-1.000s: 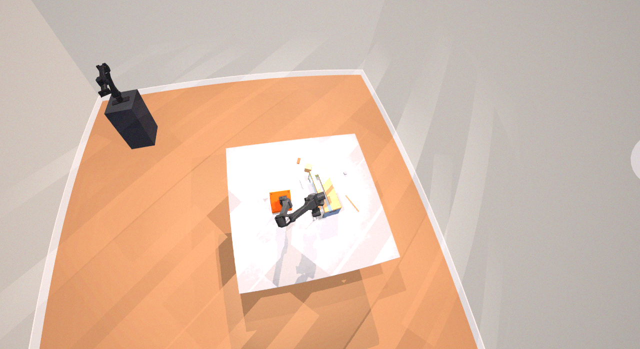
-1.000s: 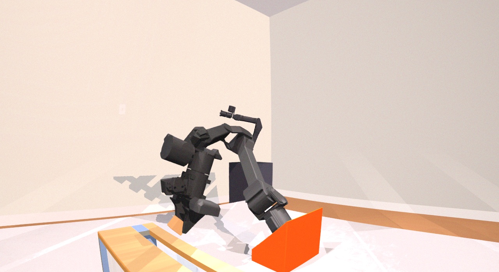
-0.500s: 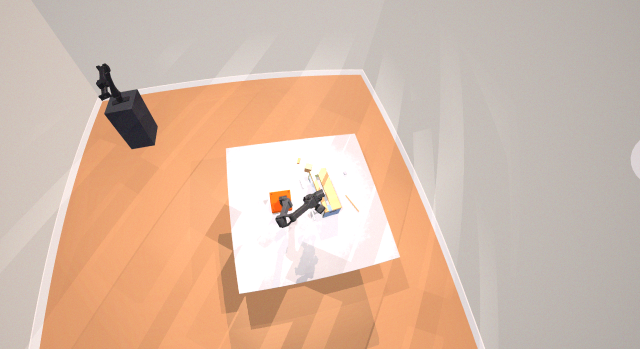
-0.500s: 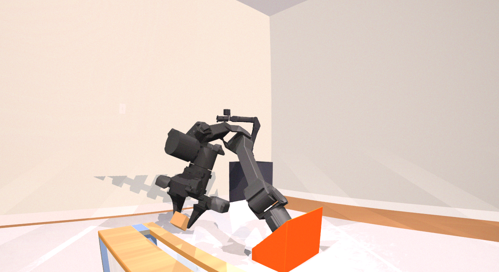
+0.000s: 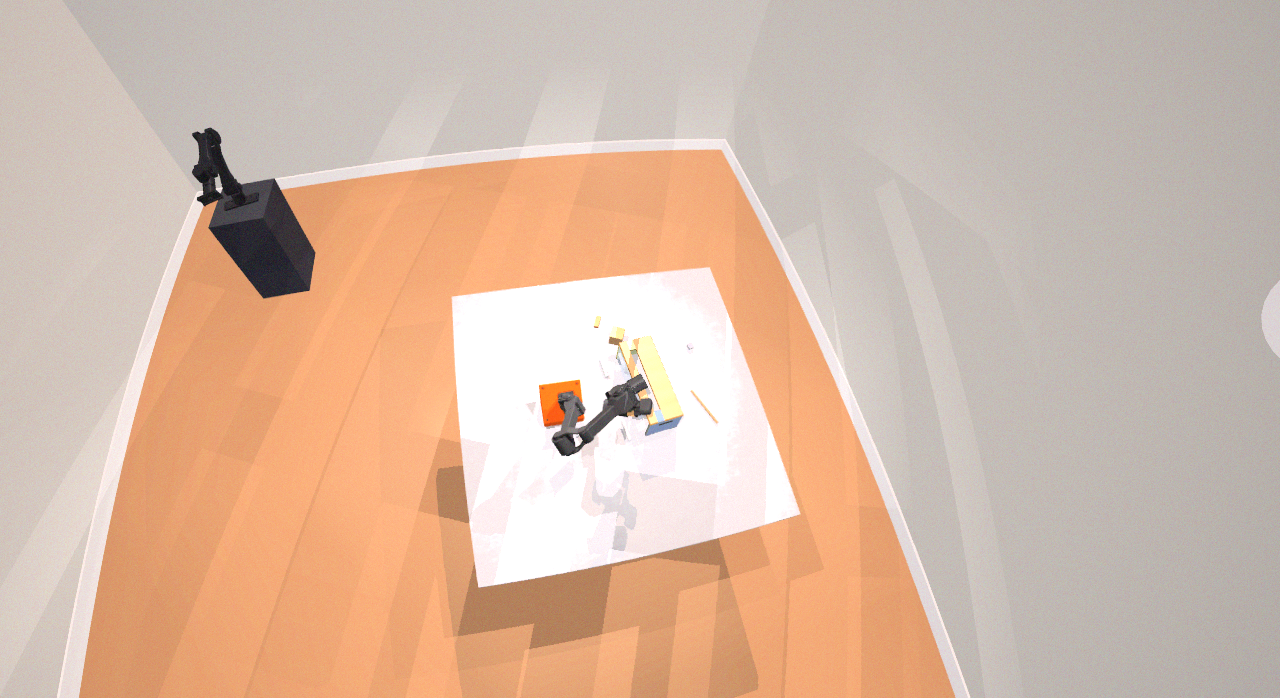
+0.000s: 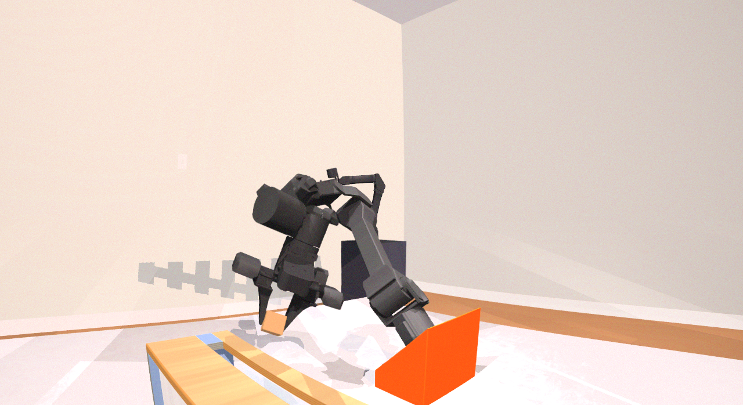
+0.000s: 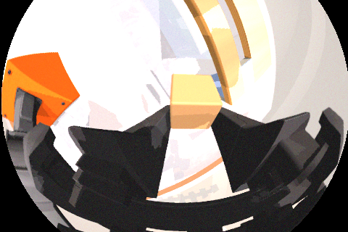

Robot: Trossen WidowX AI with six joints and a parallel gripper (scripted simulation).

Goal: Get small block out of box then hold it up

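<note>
Right now my gripper tip is 1 cm to the right of the tan block and 1 cm below it. Round my gripper tip: clear-fronted box 15 cm to the left, 8 cm below, 8 cm ahead; thin orange stick 35 cm ahead, 13 cm below, 3 cm to the left.
</note>
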